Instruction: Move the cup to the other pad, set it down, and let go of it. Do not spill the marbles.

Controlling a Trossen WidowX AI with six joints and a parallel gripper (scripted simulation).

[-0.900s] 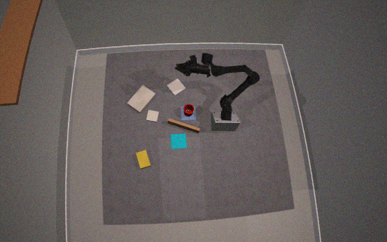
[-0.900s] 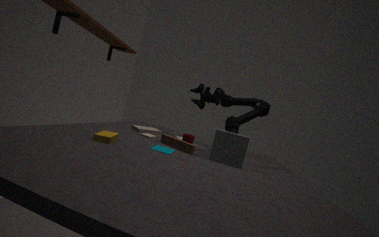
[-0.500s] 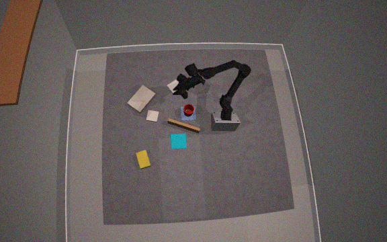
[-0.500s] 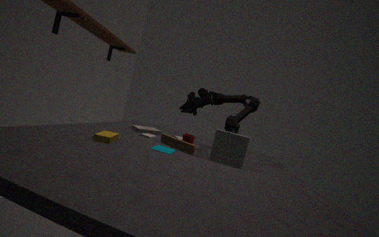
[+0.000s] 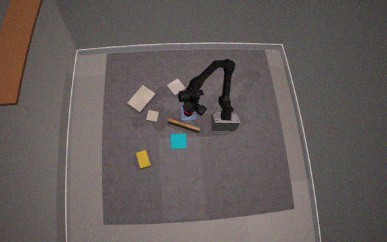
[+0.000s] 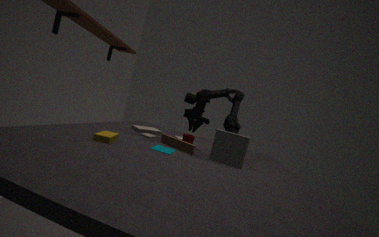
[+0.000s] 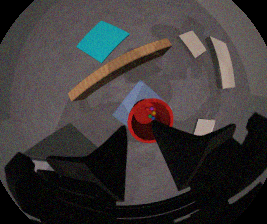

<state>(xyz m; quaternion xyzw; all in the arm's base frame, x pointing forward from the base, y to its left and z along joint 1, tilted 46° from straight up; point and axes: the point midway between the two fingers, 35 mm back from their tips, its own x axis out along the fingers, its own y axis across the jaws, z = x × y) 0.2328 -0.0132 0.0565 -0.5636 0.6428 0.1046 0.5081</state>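
Right now my gripper tip is 1 cm short of the red cup, 2 cm to the left of it and 6 cm above it. Also, from my gripper tip: wooden bar (4 cm ahead, 9 cm to the left, 9 cm below); cyan pad (6 cm ahead, 19 cm to the left, 11 cm below); light blue pad (1 cm ahead, 2 cm to the right, 11 cm below).
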